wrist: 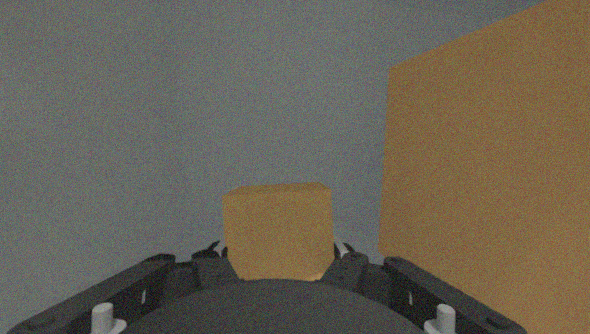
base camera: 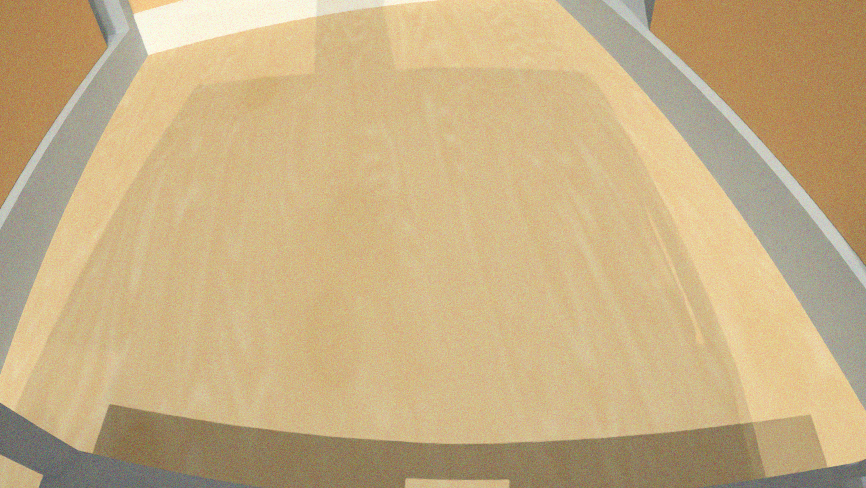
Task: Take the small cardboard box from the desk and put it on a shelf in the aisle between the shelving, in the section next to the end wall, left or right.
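The small cardboard box is between the two fingertips in the lower middle of the wrist view. My gripper is shut on it, with a black finger at each side of the box. Grey surfaces lie behind the box. Low shelving with a grey side edge runs along the right of the base camera view, and more shelving runs along the left. The gripper and the box do not show in the base camera view.
A large orange-brown box stands at the right of the wrist view, to the right of the held box. In the base camera view the wooden floor of the aisle runs to a white strip at the far end. Brown surfaces show beyond both grey edges.
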